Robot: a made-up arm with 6 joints.
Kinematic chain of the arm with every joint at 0, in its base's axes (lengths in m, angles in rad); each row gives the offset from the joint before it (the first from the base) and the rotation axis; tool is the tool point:
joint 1: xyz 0 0 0.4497 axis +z
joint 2: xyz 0.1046 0 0 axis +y
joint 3: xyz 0 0 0.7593 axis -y
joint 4: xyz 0 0 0.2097 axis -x
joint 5: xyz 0.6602 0 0 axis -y
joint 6: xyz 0.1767 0 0 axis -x
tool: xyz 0 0 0
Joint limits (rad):
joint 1: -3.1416..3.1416
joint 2: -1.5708..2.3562
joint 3: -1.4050..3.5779
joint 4: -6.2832..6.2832
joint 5: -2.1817..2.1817
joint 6: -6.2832..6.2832
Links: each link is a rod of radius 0.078 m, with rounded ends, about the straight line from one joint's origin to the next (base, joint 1, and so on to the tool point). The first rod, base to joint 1, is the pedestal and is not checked.
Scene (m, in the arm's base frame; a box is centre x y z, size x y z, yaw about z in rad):
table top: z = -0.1
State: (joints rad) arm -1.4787 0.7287 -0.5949 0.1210 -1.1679 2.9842
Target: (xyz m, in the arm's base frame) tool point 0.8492 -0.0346 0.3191
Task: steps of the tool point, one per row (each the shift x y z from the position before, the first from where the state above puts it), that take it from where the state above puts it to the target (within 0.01 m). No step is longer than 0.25 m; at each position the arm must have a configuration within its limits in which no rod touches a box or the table.
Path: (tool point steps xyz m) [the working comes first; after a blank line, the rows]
Joints at the target: -0.0690 0.7399 -0.5720 -0.1478 -1.1770 2.9842
Straight joint move there: clear.

1: 0.2385 0.0502 -0.0005
2: 0.2147 0.1168 -0.0005
3: 0.1728 0.1737 -0.0003
4: 0.1163 0.2167 -0.0003
5: 0.0496 0.2418 0.0000

